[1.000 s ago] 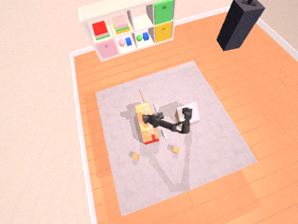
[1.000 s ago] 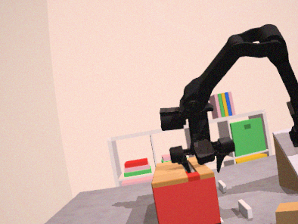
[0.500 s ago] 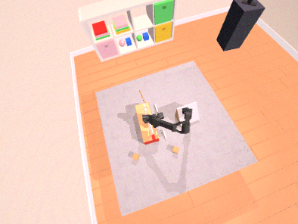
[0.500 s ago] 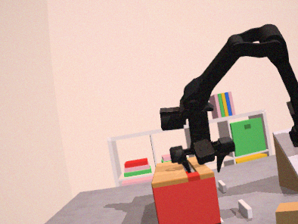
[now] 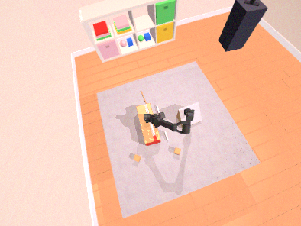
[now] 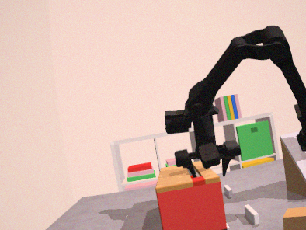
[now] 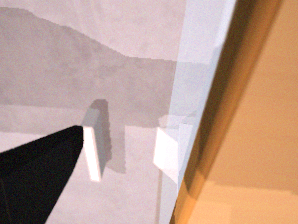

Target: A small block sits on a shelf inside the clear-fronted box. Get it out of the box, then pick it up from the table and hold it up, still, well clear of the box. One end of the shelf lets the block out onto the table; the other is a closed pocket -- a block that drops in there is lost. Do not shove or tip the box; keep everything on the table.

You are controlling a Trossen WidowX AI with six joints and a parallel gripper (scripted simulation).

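My gripper tip is 4 cm short of the box, 4 cm to the right of it and 2 cm above it.
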